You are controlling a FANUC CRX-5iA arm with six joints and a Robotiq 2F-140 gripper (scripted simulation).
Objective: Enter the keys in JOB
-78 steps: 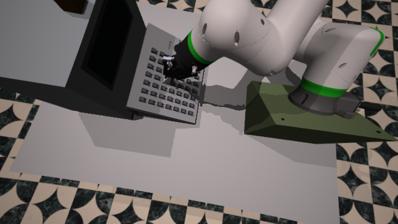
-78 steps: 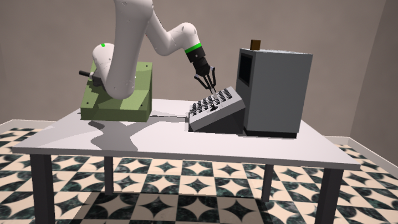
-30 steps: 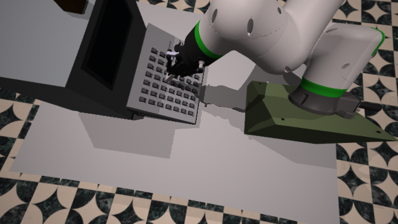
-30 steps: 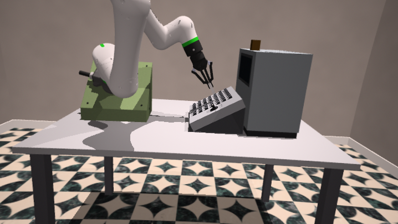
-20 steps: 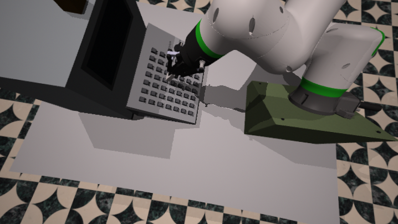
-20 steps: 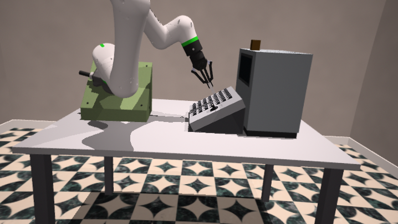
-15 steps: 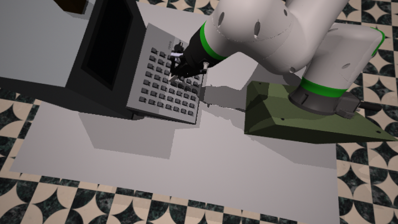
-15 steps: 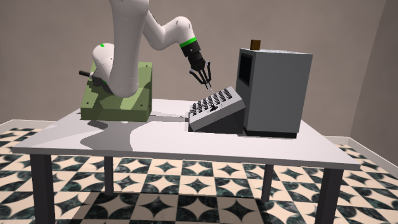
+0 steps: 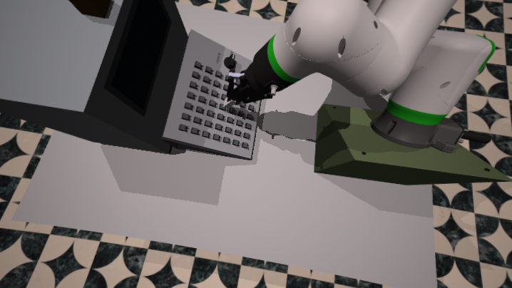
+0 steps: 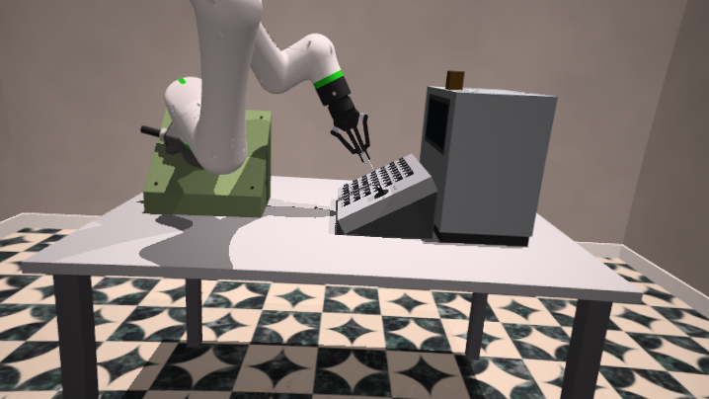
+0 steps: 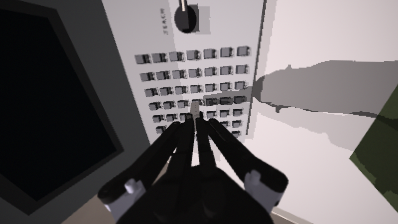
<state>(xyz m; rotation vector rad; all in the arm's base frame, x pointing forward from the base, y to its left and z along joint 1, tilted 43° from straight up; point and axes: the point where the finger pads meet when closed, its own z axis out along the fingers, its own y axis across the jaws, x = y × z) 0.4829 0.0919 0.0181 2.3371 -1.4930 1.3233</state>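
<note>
Right now my hand is 7 cm above the key. Round my hand: black selector knob: 16 cm to the right, 6 cm ahead, 5 cm below; grey keypad: 9 cm below, 6 cm ahead, 4 cm to the right.
</note>
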